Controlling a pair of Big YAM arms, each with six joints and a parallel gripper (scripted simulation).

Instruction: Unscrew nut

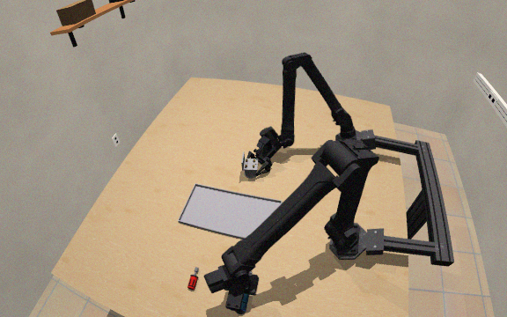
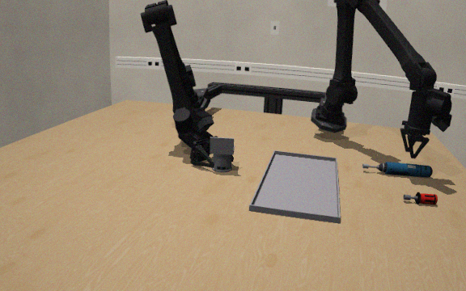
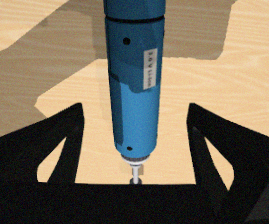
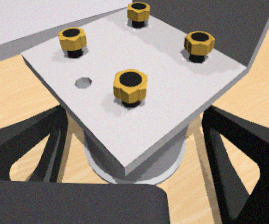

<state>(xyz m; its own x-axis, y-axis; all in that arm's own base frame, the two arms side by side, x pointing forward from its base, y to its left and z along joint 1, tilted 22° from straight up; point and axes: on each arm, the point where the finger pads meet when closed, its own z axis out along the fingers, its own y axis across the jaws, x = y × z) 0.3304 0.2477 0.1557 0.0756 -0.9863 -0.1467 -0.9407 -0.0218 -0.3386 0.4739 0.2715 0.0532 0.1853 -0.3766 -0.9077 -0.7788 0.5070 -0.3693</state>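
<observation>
The grey bracket lies 50 mm above my right hand. From my right hand the other things lie so: shallow grey tray 40 mm ahead, 250 mm to the left, 20 mm below; small red-handled screwdriver 90 mm ahead, 590 mm to the left, 10 mm below.
</observation>
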